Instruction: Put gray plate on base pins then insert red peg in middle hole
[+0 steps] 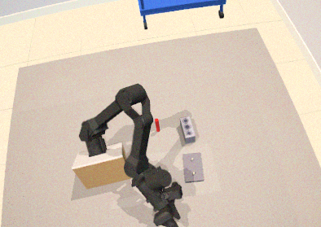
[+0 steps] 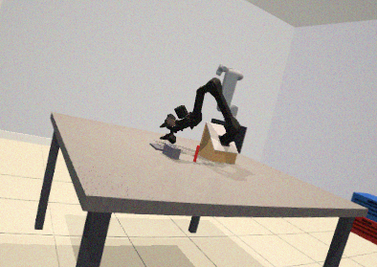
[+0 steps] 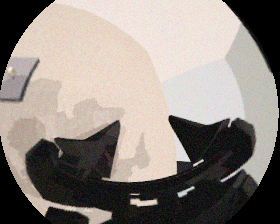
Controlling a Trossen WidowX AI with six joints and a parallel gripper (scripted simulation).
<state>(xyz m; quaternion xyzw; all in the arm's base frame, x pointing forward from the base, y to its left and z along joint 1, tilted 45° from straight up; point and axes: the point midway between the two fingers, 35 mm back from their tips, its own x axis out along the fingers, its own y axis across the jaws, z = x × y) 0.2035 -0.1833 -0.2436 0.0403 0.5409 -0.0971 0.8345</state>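
Now: gripper tip 37 cm to the right of the gray plate, 14 cm short of it and 1 cm above it. From my gripper tip the other things lie so: red peg 42 cm to the left, 3 cm ahead, 1 cm below.
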